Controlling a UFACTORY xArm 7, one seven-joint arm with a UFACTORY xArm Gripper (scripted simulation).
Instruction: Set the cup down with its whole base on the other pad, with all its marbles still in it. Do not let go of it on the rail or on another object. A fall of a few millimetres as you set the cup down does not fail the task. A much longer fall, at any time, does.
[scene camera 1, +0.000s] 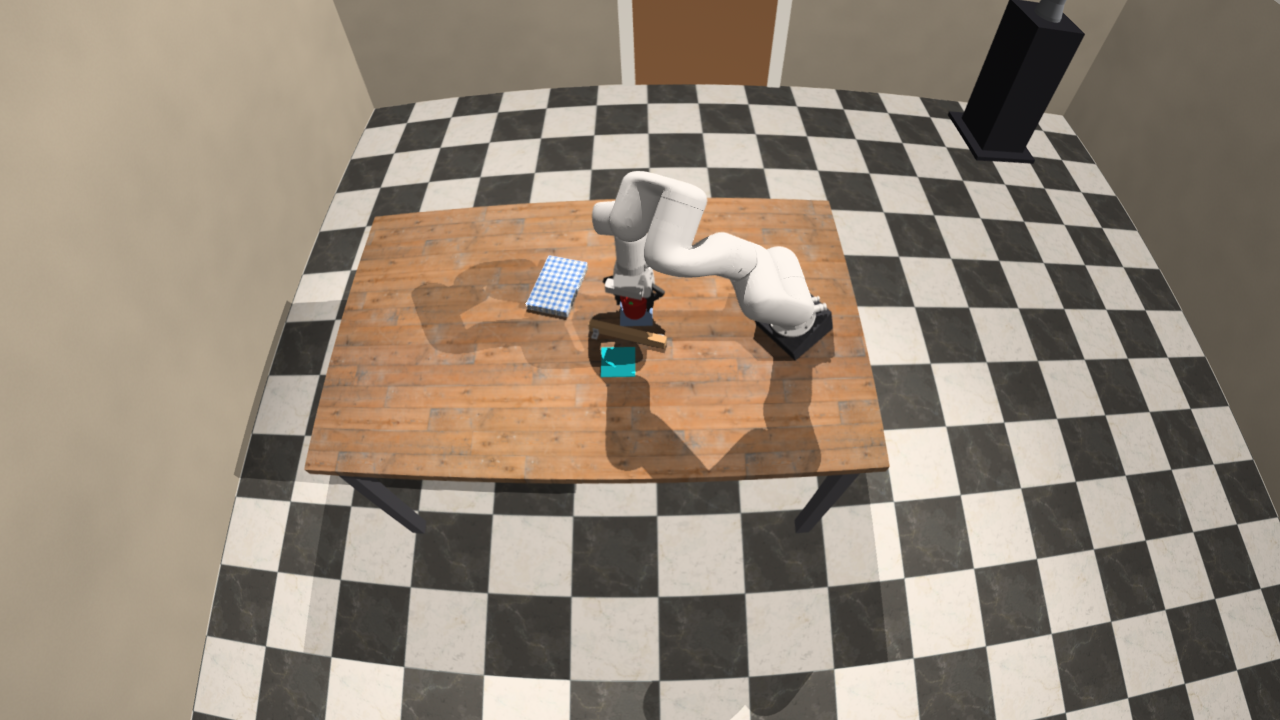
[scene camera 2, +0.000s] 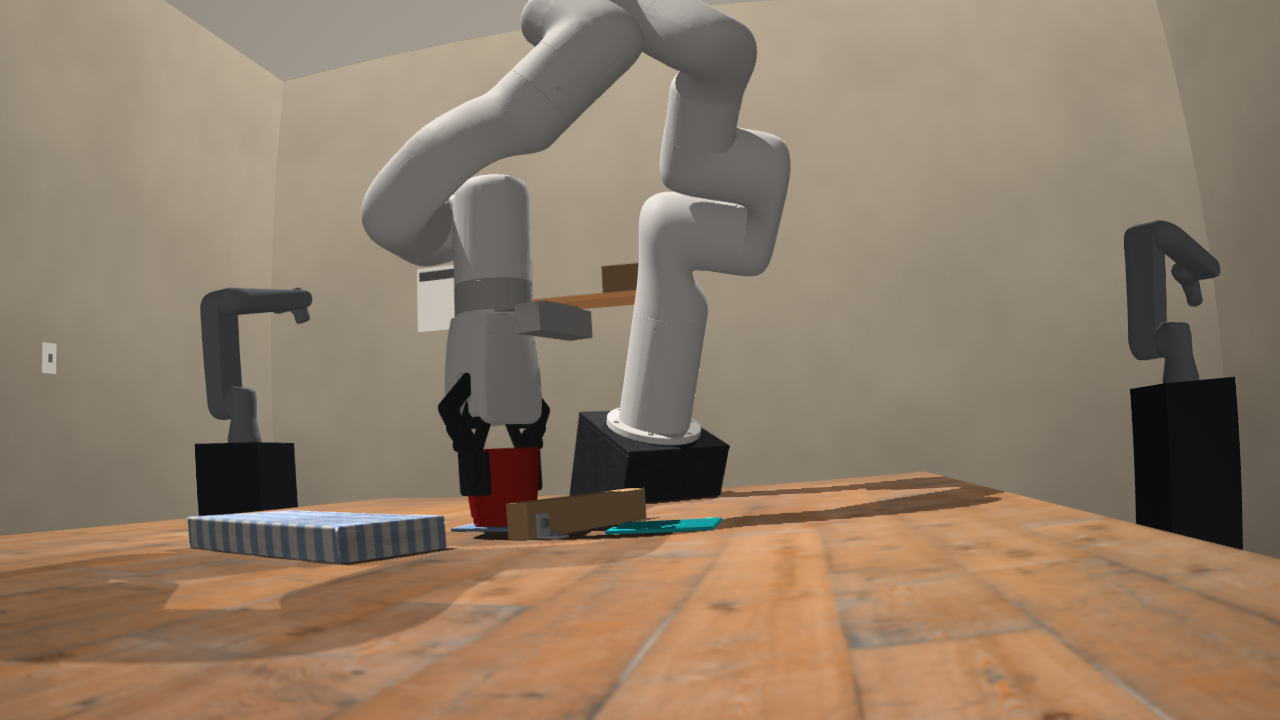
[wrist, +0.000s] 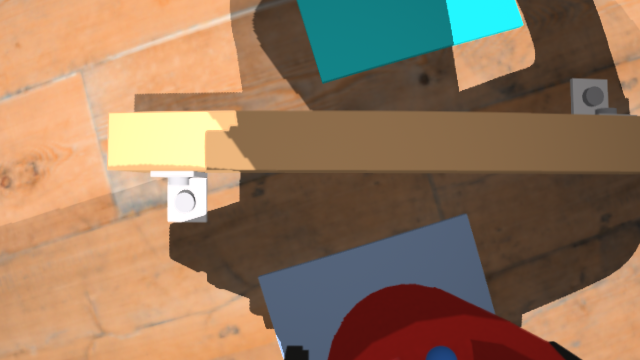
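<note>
Scene camera 2 gives me my gripper (scene camera 2: 502, 493), plus a red cup (scene camera 2: 514, 471) and a wooden rail (scene camera 2: 568, 514). In scene camera 1 there's the wooden rail (scene camera 1: 609, 329). The wrist view has the wooden rail (wrist: 203, 141) too, and the red cup (wrist: 405, 314) with it.
</note>
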